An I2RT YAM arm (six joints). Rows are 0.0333 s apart.
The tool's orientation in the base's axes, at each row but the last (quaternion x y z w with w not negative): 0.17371, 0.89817, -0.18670, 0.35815; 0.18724, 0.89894, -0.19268, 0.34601; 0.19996, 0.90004, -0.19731, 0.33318; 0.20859, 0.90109, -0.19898, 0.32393; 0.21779, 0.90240, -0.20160, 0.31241; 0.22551, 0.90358, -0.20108, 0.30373; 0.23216, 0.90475, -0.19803, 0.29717; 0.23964, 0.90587, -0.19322, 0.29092; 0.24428, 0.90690, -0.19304, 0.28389; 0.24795, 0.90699, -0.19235, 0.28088; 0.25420, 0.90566, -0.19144, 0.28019; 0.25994, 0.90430, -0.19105, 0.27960; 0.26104, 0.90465, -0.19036, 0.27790
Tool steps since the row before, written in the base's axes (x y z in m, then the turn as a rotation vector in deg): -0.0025, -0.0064, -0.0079, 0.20, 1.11, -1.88; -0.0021, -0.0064, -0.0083, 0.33, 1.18, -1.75; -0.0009, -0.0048, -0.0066, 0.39, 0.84, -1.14; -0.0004, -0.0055, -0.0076, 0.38, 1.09, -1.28; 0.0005, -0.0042, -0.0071, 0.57, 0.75, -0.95; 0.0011, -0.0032, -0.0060, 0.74, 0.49, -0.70; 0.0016, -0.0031, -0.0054, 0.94, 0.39, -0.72; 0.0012, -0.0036, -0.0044, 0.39, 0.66, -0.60; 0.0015, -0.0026, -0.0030, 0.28, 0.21, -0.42; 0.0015, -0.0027, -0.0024, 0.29, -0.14, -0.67; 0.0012, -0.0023, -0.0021, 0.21, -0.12, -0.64; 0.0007, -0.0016, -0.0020, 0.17, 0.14, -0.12; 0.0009, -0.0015, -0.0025, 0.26, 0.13, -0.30
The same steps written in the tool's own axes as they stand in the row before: 0.0062, -0.0050, 0.0068, 1.39, 1.45, 0.87; 0.0059, -0.0047, 0.0076, 1.23, 1.54, 0.82; 0.0040, -0.0030, 0.0065, 0.69, 1.15, 0.59; 0.0040, -0.0031, 0.0079, 0.86, 1.39, 0.56; 0.0031, -0.0016, 0.0075, 0.41, 1.13, 0.58; 0.0021, -0.0007, 0.0065, 0.06, 0.95, 0.61; 0.0013, -0.0005, 0.0063, -0.10, 0.98, 0.76; 0.0007, -0.0013, 0.0056, 0.30, 0.87, 0.30; -0.0001, -0.0006, 0.0042, 0.12, 0.41, 0.34; -0.0005, -0.0008, 0.0038, 0.15, 0.19, 0.70; -0.0004, -0.0007, 0.0032, 0.19, 0.15, 0.64; 0.0001, -0.0005, 0.0026, 0.00, 0.23, 0.09; 0.0003, -0.0002, 0.0030, 0.04, 0.31, 0.27
